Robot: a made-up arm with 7 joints.
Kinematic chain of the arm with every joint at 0, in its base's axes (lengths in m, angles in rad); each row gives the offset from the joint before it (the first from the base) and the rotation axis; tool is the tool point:
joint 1: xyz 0 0.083 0 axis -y
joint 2: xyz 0 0.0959 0 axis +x
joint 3: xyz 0 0 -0.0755 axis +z
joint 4: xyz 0 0 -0.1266 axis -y
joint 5: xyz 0 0 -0.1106 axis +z
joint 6: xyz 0 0 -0.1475 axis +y
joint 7: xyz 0 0 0 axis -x
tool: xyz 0 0 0
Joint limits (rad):
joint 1: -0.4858..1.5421
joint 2: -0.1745..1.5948
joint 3: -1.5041..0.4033
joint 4: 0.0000..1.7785
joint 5: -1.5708..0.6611
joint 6: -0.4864..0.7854
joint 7: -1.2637..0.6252
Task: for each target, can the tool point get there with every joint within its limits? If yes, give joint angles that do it. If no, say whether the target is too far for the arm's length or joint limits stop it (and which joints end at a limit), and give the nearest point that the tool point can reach.
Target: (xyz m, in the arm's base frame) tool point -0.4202 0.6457 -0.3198
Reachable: no: too far | nearest point -0.1539 0.5001 -0.2914 | short by 0.305 m
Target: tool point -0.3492 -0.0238 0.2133
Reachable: no: joint limits stop it (at a limit: joint 1, joint 2, joint 3, joint 4) | nearest point -0.0960 0.3254 0.2351 | short by 0.432 m
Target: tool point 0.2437 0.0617 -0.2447
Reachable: yes | joints 0.2611 0.2271 -0.8116 1.3237 0.2262 0.1159 -0.3631
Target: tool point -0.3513 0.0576 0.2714
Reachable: no: joint limits stop it (at a limit: joint 1, joint 2, joint 3, joint 4) | nearest point -0.0960 0.3254 0.2351 | short by 0.372 m
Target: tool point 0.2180 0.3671 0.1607
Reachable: yes | joints 0.9535 1.0449 0.0823 1.5584 -0.3262 0.5062 0.3170
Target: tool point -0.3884 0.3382 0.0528
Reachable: no: joint limits stop it (at a limit: joint 1, joint 2, joint 3) | nearest point -0.0967 0.3337 0.2367 | short by 0.345 m
